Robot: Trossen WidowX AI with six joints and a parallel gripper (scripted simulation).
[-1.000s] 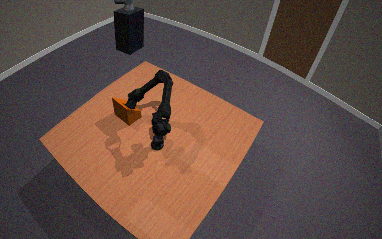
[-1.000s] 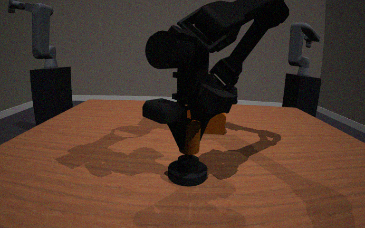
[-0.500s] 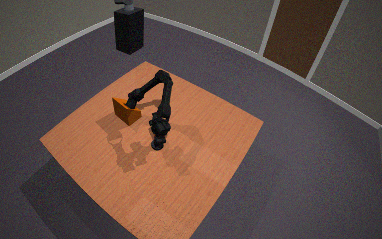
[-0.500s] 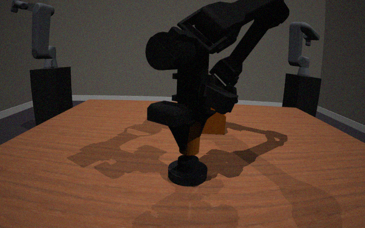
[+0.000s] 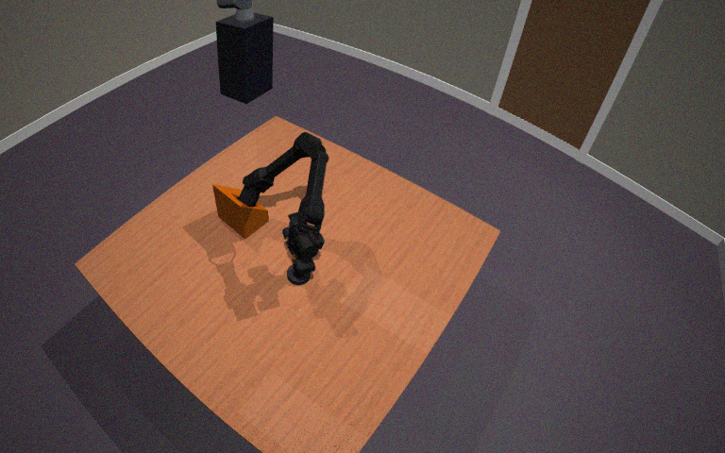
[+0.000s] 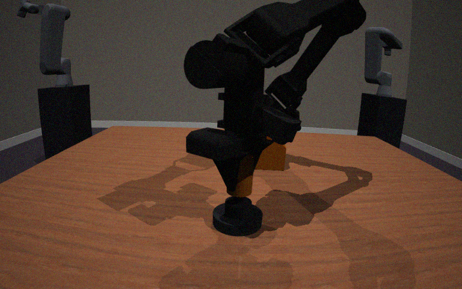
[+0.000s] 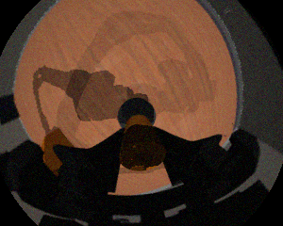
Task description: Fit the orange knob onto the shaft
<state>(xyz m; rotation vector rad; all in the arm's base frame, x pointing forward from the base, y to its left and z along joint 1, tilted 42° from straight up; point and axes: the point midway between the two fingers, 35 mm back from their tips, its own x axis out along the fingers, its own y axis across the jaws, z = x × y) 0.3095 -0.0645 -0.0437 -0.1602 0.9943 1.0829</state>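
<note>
Right now my gripper tip is 2 cm below the orange knob. From my gripper tip the other things lie so: dark round pedestal (4 cm below).
</note>
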